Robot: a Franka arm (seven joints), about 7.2 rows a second.
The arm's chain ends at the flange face. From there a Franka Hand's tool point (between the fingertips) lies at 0.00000 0.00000 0.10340 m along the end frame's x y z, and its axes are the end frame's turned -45 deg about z.
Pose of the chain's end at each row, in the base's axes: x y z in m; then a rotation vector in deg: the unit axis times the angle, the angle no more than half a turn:
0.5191, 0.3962, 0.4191, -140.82, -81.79, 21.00
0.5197, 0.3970, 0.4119, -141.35, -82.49, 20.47
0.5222, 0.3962, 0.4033, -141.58, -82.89, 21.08
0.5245, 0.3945, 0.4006, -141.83, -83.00, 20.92
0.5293, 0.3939, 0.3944, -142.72, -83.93, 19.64
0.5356, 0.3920, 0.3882, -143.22, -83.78, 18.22
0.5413, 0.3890, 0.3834, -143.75, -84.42, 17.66
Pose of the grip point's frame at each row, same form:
0.4828, 0.4074, 0.3229, -96.74, -126.75, 10.46
0.4846, 0.4074, 0.3152, -96.99, -127.63, 10.35
0.4870, 0.4055, 0.3065, -96.96, -127.95, 11.13
0.4897, 0.4035, 0.3037, -97.15, -128.16, 11.11
0.4968, 0.4021, 0.2966, -97.73, -129.49, 10.51
0.5047, 0.4009, 0.2899, -98.41, -129.77, 9.34
0.5117, 0.3971, 0.2847, -98.69, -130.61, 9.20

